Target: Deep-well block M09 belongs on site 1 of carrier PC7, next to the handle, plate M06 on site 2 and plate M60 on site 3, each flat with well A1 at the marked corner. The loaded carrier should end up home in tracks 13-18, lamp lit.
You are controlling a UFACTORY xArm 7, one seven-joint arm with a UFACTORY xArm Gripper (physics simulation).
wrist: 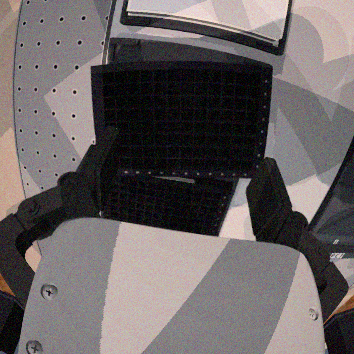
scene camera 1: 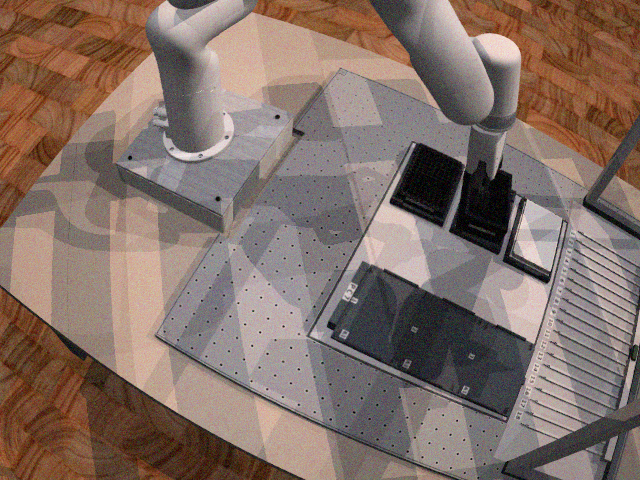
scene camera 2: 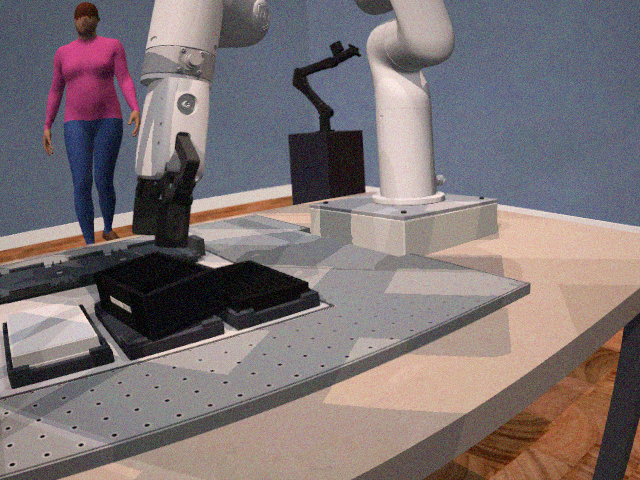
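Pixels of known places: gripper, fingertip midpoint: (wrist: 189,159) (scene camera 1: 486,184) (scene camera 2: 157,240); arm's base, link origin: (scene camera 1: 197,134) (scene camera 2: 408,200).
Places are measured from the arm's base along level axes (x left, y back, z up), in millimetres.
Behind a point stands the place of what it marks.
The black deep-well block (scene camera 1: 483,214) {x -2, y -493, z 9 mm} (scene camera 2: 175,310) {x 107, y -510, z -11 mm} (wrist: 185,120) {x 40, y -500, z 11 mm} stands in the middle black holder; whether it is fully flat is unclear. My gripper (scene camera 1: 488,178) {x 37, y -484, z 39 mm} (scene camera 2: 159,238) {x 37, y -484, z 39 mm} (wrist: 189,159) {x 37, y -484, z 39 mm} is open and empty, low over the block, with one finger near each side in the wrist view. A black plate (scene camera 1: 429,180) {x 53, y -394, z -19 mm} (scene camera 2: 263,284) {x 91, y -394, z -21 mm} (wrist: 165,205) {x 58, y -406, z -20 mm} and a white plate (scene camera 1: 538,232) {x 23, y -613, z -18 mm} (scene camera 2: 51,328) {x 34, y -615, z -19 mm} (wrist: 215,15) {x 19, y -580, z -19 mm} sit in holders on either side. Their names are unreadable. Dark carrier PC7 (scene camera 1: 434,330) {x -203, y -457, z -34 mm} (scene camera 2: 31,279) {x -234, y -572, z -34 mm} lies flat, its sites bare, its PC7 label at the left end in scene camera 1.
Numbered tracks (scene camera 1: 584,330) {x -127, y -746, z -45 mm} lie at the right, between grey frame bars (scene camera 1: 615,165) {x 145, y -737, z 101 mm} (scene camera 1: 573,439) {x -402, y -630, z 184 mm}. A small dark green part (scene camera 1: 634,352) {x -155, y -861, z -23 mm} sits at their far side. A perforated board (scene camera 1: 268,310) {x -242, y -213, z -45 mm} (scene camera 2: 258,361) {x 189, y -484, z -45 mm} surrounds the pale mat. A person (scene camera 2: 90,87) and another arm (scene camera 2: 315,72) stand behind.
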